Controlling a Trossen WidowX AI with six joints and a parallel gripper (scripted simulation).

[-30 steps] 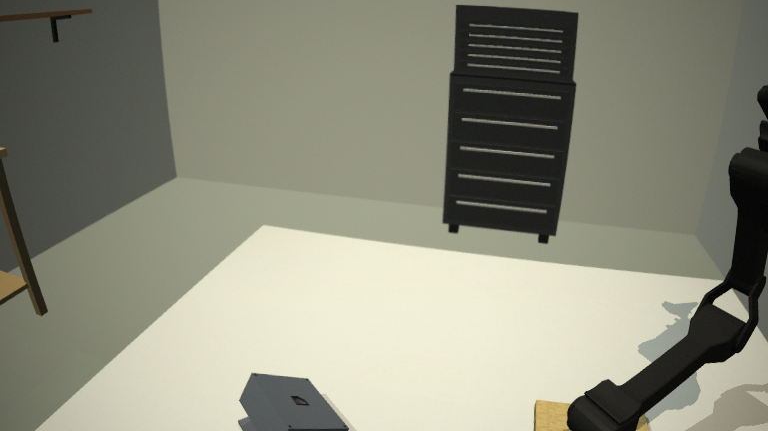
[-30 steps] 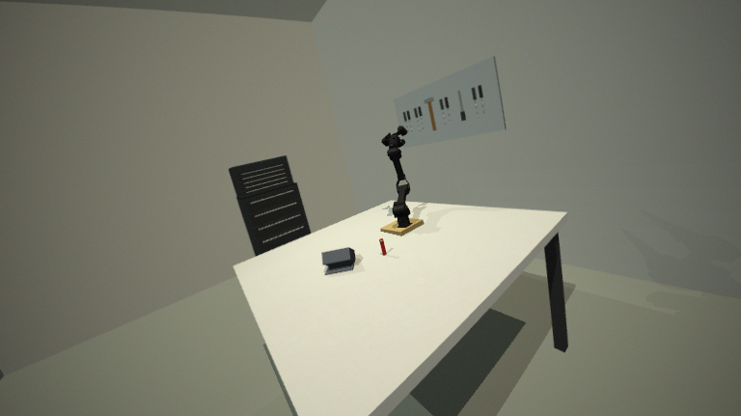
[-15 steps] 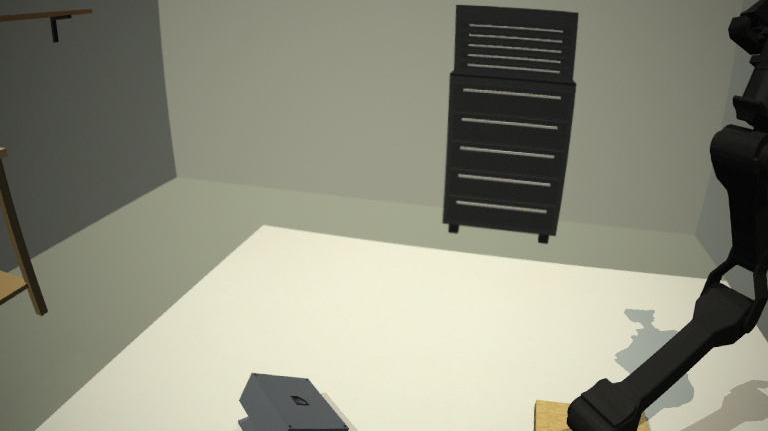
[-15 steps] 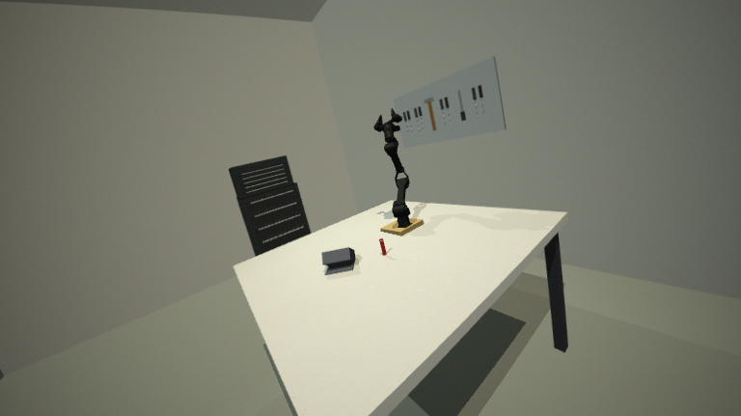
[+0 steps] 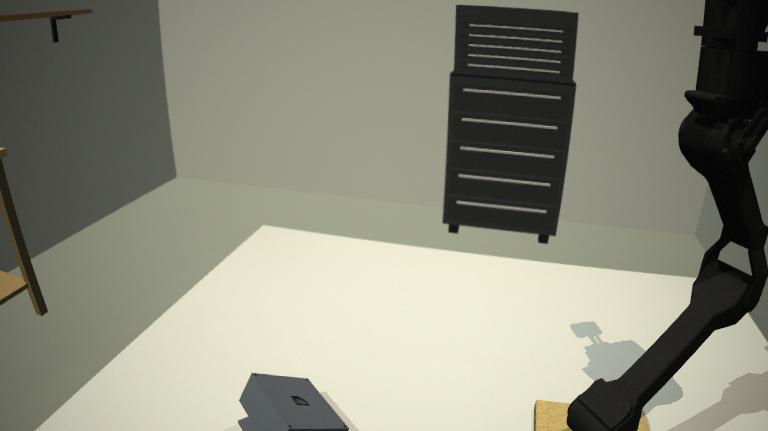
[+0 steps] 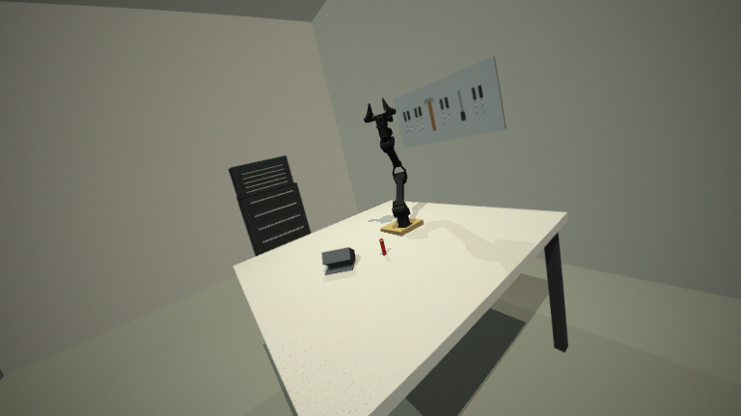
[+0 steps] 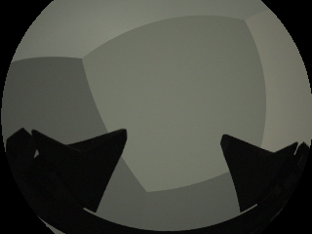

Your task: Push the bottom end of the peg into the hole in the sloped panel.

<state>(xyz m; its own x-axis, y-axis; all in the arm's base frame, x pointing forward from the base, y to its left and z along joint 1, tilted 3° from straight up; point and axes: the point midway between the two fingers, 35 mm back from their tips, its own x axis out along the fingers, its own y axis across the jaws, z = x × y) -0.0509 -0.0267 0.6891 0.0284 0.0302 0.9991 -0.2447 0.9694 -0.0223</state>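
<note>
Now: gripper tip 330 mm short of the red peg, 160 mm to the right of it and 690 mm above it. Round my gripper tip: grey sloped panel 490 mm ahead, 20 mm to the left, 710 mm below.
</note>
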